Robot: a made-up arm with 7 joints.
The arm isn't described. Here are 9 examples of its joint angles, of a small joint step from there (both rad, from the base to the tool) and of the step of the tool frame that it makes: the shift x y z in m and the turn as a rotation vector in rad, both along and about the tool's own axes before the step.
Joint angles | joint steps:
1: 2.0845 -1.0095 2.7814 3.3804 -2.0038 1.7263 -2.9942 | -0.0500 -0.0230 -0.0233 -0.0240 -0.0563 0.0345 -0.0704
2: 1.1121 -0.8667 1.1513 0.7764 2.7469 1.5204 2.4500 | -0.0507 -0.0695 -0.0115 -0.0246 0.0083 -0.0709 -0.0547
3: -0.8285 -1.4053 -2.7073 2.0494 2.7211 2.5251 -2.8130 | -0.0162 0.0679 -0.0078 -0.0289 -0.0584 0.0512 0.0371
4: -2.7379 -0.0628 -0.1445 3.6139 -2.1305 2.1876 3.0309 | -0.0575 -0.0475 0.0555 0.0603 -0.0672 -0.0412 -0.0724
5: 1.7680 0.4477 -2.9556 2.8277 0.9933 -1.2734 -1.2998 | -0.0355 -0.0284 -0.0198 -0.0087 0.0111 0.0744 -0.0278
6: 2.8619 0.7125 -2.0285 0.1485 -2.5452 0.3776 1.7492 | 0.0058 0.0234 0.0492 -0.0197 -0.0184 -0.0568 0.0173
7: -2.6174 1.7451 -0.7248 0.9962 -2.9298 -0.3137 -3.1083 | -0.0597 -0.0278 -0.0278 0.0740 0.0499 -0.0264 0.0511
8: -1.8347 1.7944 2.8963 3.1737 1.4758 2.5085 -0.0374 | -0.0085 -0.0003 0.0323 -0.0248 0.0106 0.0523 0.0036
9: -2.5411 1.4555 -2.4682 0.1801 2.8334 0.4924 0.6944 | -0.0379 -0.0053 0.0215 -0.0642 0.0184 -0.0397 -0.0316
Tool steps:
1: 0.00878 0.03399 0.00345 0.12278 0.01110 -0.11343
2: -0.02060 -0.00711 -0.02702 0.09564 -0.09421 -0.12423
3: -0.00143 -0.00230 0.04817 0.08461 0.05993 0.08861
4: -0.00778 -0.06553 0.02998 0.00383 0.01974 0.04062
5: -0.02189 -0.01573 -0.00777 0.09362 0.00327 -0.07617
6: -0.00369 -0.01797 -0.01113 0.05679 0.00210 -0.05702
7: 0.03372 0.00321 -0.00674 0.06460 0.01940 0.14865
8: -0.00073 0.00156 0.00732 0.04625 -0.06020 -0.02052
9: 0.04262 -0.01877 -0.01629 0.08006 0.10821 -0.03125
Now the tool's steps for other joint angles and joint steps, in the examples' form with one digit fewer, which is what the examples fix.
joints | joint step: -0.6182 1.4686 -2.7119 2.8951 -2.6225 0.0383 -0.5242 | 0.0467 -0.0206 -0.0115 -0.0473 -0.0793 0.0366 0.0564
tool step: 0.0259 -0.0575 0.0044 0.0636 0.0137 -0.0190
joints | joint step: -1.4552 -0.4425 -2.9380 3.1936 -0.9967 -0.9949 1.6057 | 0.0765 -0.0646 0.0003 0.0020 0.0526 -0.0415 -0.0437
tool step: -0.0382 0.0086 -0.0181 0.0182 0.0684 0.0769
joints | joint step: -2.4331 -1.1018 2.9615 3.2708 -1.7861 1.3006 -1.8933 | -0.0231 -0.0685 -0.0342 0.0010 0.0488 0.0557 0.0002
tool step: 0.0652 0.0147 -0.0061 0.0349 0.0336 -0.0660
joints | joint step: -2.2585 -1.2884 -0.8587 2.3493 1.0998 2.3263 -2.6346 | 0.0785 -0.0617 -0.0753 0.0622 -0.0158 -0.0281 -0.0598
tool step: 0.0260 -0.0511 -0.0745 -0.0798 -0.1194 -0.0568
